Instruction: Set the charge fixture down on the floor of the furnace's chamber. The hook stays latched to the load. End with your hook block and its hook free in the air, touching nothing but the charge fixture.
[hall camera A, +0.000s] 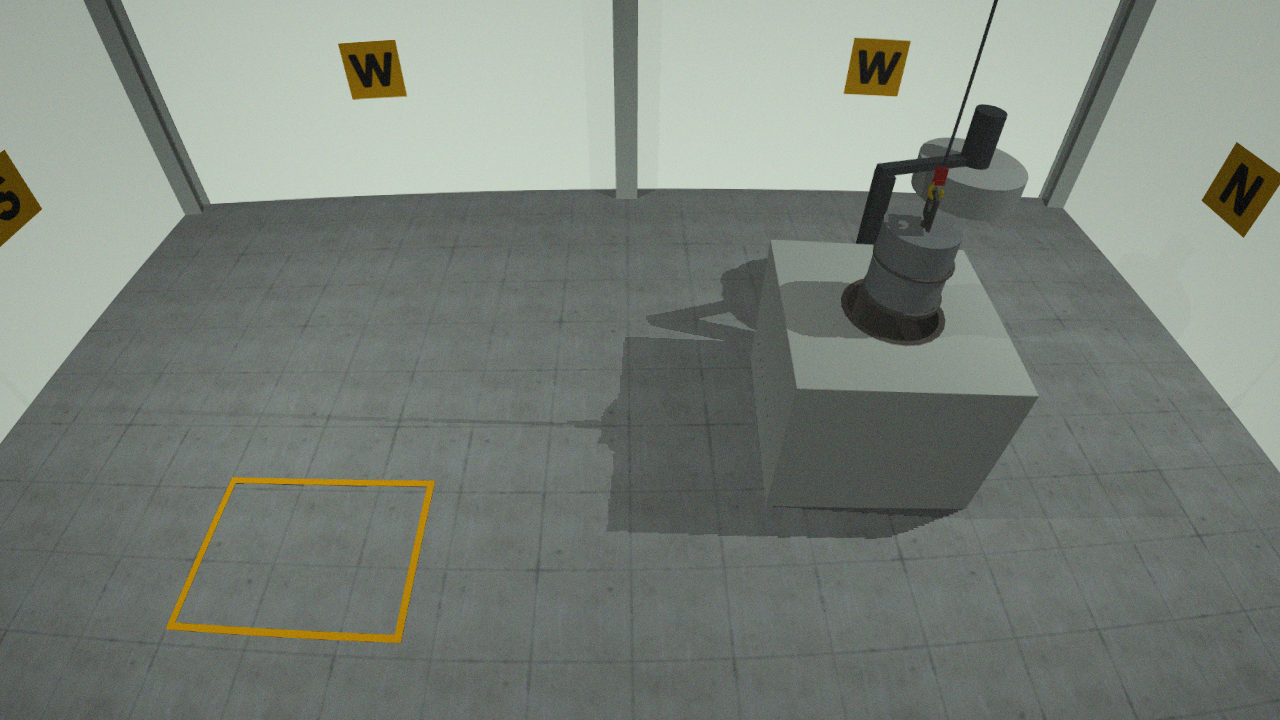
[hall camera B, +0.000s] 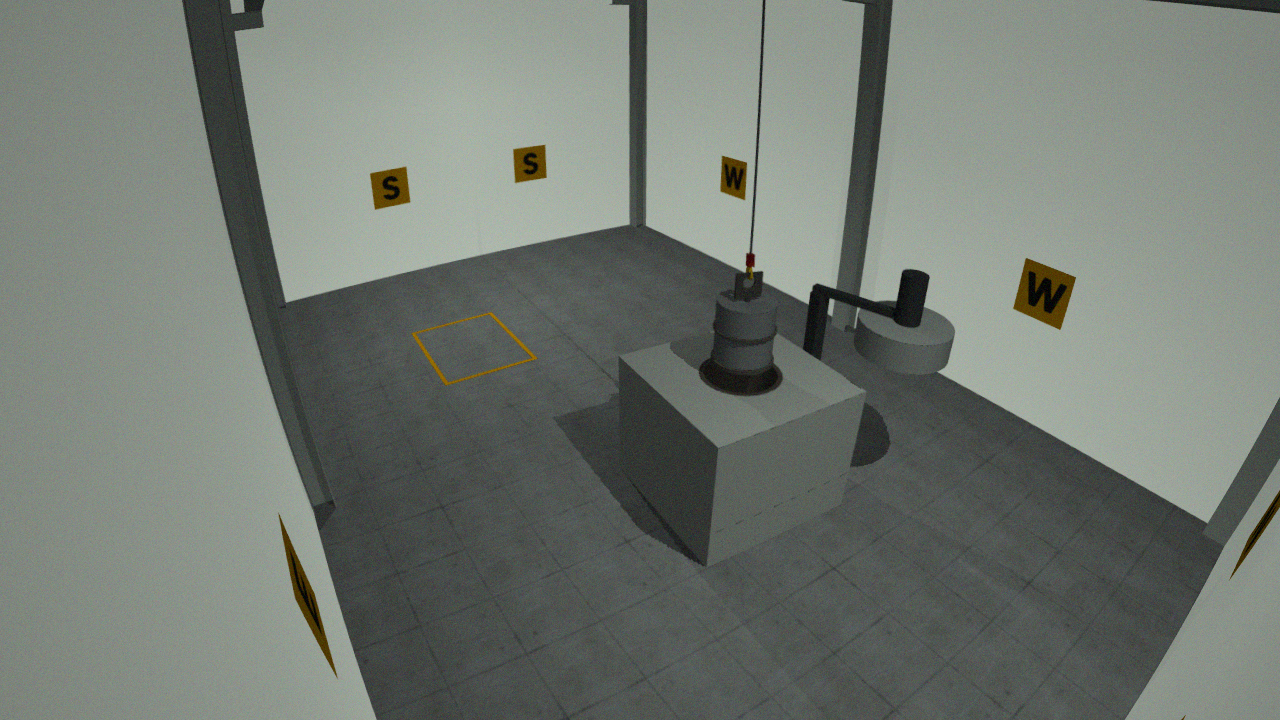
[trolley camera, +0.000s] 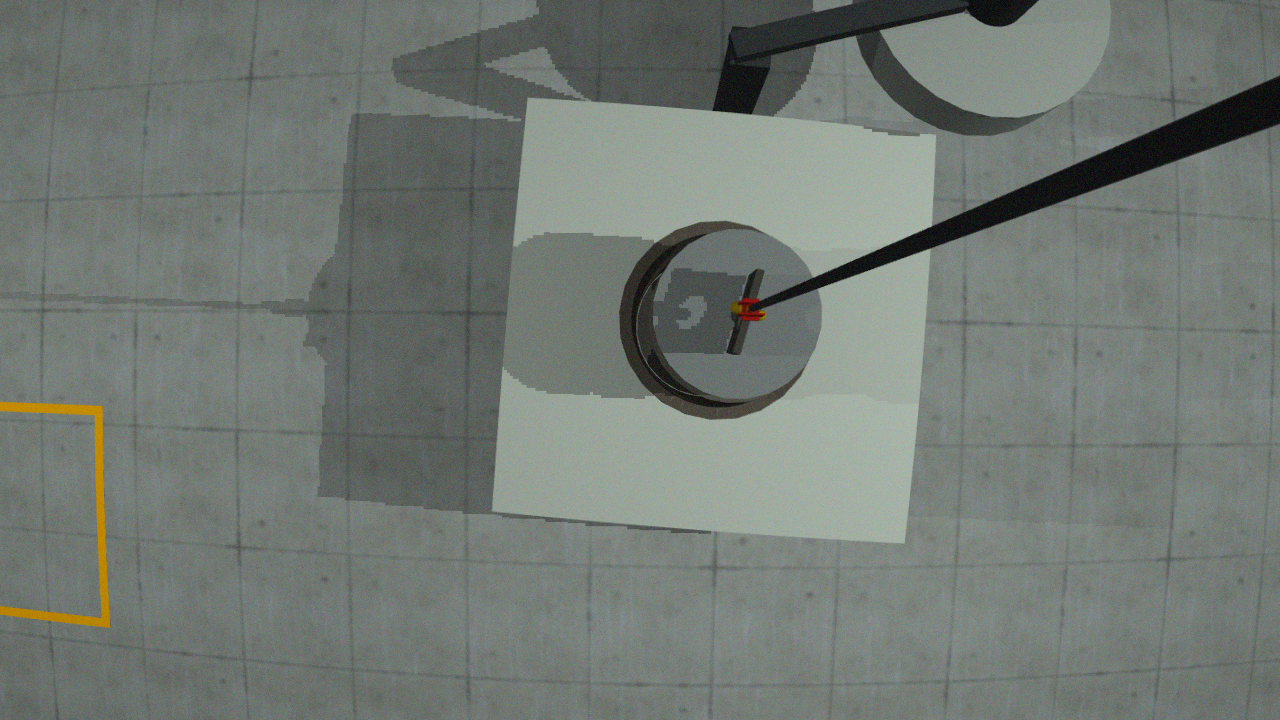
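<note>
The charge fixture (hall camera A: 911, 279) (hall camera B: 744, 333) (trolley camera: 783, 358) is a grey ribbed drum with an upright lifting plate on top. It hangs upright at the round opening (hall camera A: 898, 338) (hall camera B: 741, 391) (trolley camera: 628, 317) in the top of the pale box-shaped furnace (hall camera A: 904, 447) (hall camera B: 778, 497) (trolley camera: 572, 465). Its upper part stands well above the furnace top; how deep its lower end is cannot be told. In the trolley view a dark gap shows at the opening's left side. My hook (hall camera A: 933, 193) (hall camera B: 750, 273) (trolley camera: 747, 309), under a small red block, is latched in the lifting plate.
The round furnace lid (hall camera A: 1000, 183) (hall camera B: 905, 342) (trolley camera: 1029, 67) is swung aside behind the furnace on a dark arm (hall camera A: 877, 201) (hall camera B: 814, 322) (trolley camera: 841, 26). A yellow floor rectangle (hall camera A: 333, 481) (hall camera B: 429, 359) (trolley camera: 101, 514) is marked away from the furnace. Walls with letter signs surround the hall.
</note>
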